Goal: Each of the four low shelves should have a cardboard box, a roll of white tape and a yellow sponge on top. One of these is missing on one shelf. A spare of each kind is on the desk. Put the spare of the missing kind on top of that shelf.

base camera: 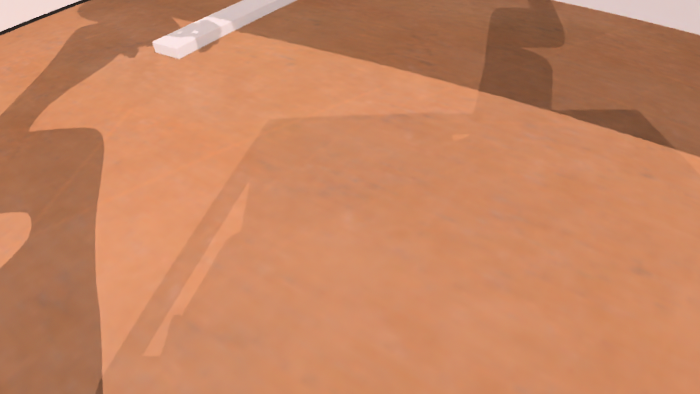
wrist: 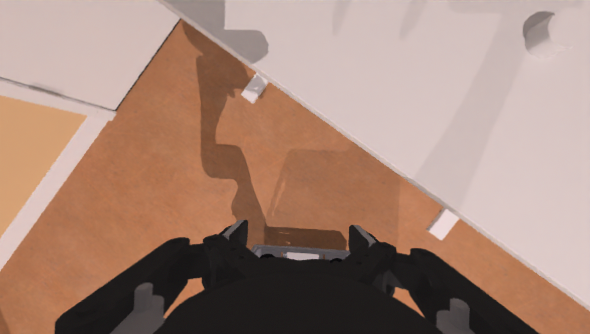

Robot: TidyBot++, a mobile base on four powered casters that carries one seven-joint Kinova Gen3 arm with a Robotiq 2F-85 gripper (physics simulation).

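Places are measured from the arm's base along level axes (x ahead, y left, z up), in centimetres.
Where they show: gripper, fingertip midpoint: (wrist: 298, 233).
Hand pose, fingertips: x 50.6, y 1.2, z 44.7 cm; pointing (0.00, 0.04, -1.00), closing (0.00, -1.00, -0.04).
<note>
Each offset is from my fingertips to the top centre of the thing. "pt": to the spot under its first point. Level surfaces: height alone.
The white desk top @[dz -12.3 cm] (wrist: 375, 110) fills the upper right of the wrist view, seen from above. A round white thing @[dx +24.8, dy -33.3, dz -9.9 cm] (wrist: 532, 37), which looks like the roll of white tape, is on it near the top right corner; its outline partly merges with the desk. My gripper (wrist: 298, 233) is open and empty, with its fingers wide apart at the bottom of the wrist view. In that view it appears over the floor, to the lower left of the desk edge. The yellow sponge, the cardboard box and the low shelves do not show in either view.
White desk feet (wrist: 255, 88) (wrist: 443, 224) stick out under the desk edge; one foot @[pt dx +50.9, dy +22.0, dz -82.2 cm] (base camera: 225, 25) crosses the top of the base view. A white door (wrist: 75, 40) and an orange wall (wrist: 30, 155) with a white baseboard (wrist: 50, 200) are at the left. Arm shadows lie on the brown floor @[dz -84.3 cm] (base camera: 400, 225) (wrist: 135, 165).
</note>
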